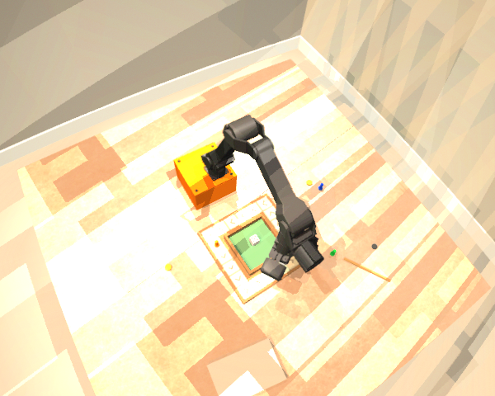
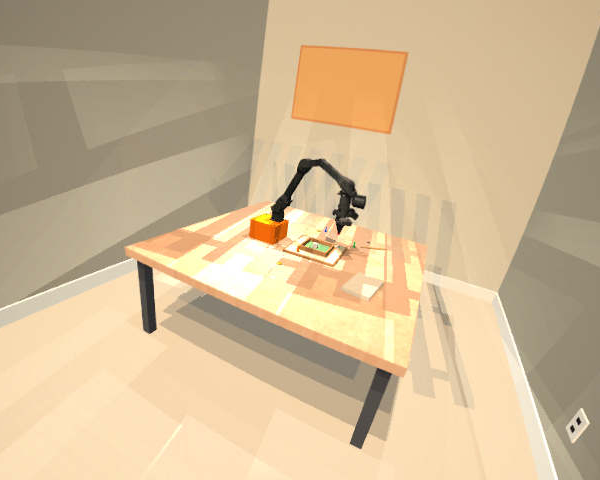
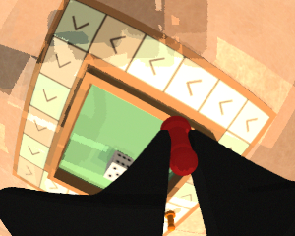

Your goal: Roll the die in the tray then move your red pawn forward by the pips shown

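Right now my gripper tip is 11 cm past the white die and 11 cm above it. The rest, counted from my gripper tip: red pawn 1 cm above; orange pawn 17 cm behind, 11 cm to the right, 10 cm below; green tray 10 cm behind, 13 cm below.
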